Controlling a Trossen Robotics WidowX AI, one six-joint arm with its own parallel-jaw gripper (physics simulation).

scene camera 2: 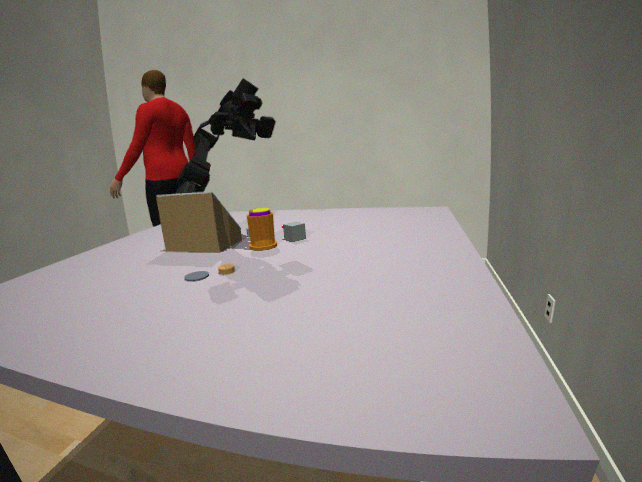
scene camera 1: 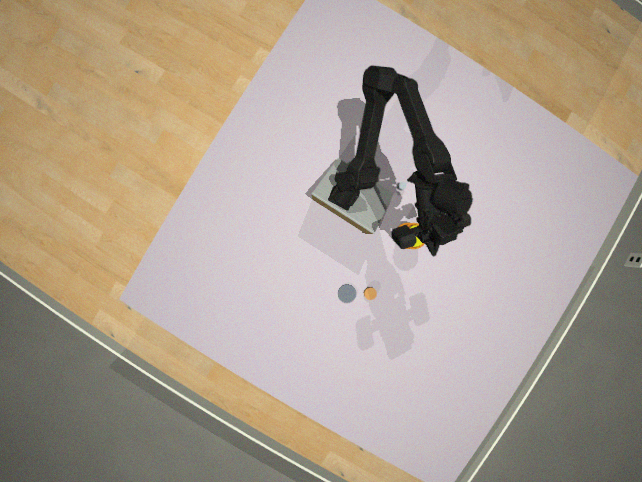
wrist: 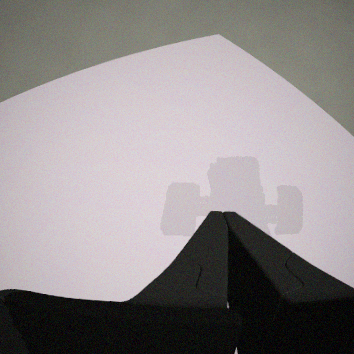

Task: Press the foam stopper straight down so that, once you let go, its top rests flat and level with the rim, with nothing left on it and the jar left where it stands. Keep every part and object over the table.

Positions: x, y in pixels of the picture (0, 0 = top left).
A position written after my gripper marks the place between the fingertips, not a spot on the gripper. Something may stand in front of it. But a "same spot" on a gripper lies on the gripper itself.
my gripper: scene camera 2; scene camera 1 433, 255; wrist
same spot on my gripper: (wrist: 272, 293) = (scene camera 2: 247, 126)
